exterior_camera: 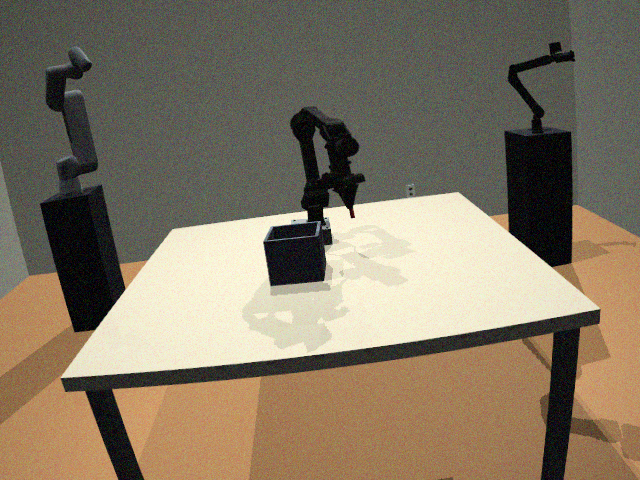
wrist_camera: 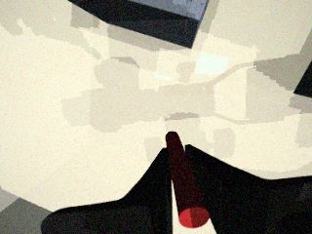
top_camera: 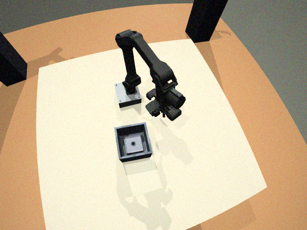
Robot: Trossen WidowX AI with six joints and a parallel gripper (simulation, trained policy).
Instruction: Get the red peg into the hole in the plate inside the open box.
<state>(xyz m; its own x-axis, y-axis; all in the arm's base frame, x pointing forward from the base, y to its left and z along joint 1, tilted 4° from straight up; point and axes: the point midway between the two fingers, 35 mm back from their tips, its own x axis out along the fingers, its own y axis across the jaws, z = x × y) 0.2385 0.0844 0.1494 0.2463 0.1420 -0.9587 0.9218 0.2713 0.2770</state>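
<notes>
Now: gripper tip 190 mm to the left of the plate, 120 mm above it and 70 mm short of it. From my gripper tip the other things lie so: red peg: 10 mm above.
</notes>
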